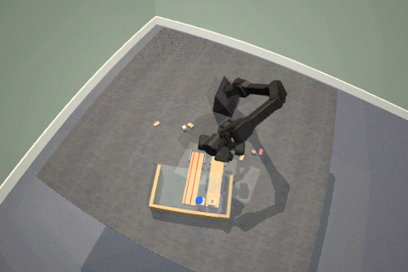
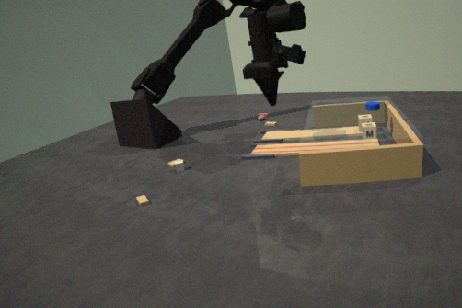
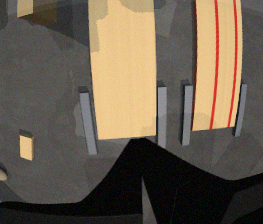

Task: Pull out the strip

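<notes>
Now: gripper tip 9 cm short of the wooden strip, 4 cm to the right of it and 7 cm above it. From my gripper tip the other things lie so: blue disc: 22 cm ahead, 3 cm to the left.
</notes>
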